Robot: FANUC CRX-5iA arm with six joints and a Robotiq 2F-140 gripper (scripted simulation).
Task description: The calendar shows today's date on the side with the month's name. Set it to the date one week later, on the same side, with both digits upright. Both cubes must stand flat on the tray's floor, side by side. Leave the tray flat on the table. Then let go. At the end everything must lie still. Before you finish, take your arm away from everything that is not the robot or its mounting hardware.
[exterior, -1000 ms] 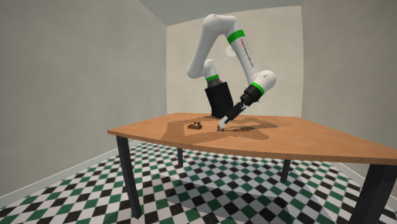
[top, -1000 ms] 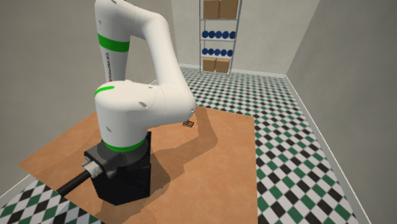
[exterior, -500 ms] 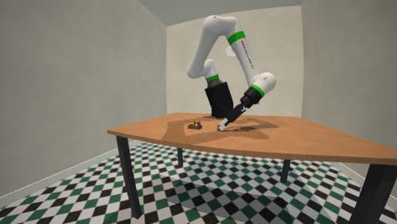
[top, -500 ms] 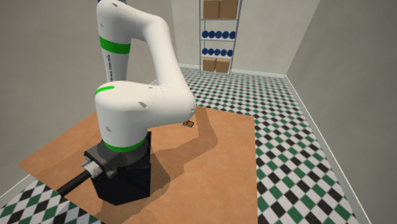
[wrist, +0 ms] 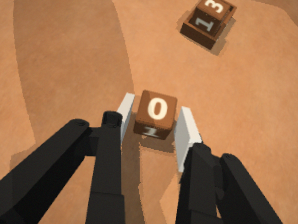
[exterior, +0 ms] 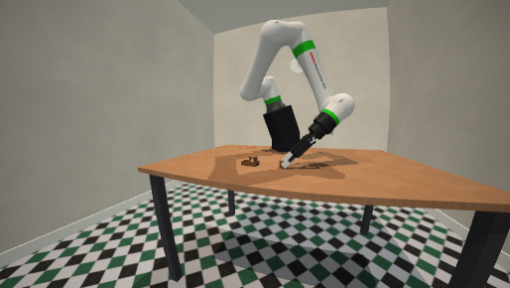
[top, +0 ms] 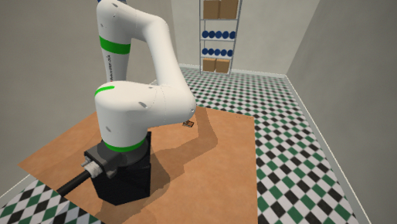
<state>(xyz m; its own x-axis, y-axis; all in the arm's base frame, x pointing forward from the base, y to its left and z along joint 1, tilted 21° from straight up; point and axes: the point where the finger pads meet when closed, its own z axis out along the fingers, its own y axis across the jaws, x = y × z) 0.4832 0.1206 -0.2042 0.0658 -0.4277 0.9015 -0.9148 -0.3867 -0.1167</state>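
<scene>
My hand is 10 mm short of the brown cube, 20 mm to the left of it and 20 mm above it. Also, from my hand: brown calendar tray (20 mm ahead, 180 mm to the right, 30 mm below).
</scene>
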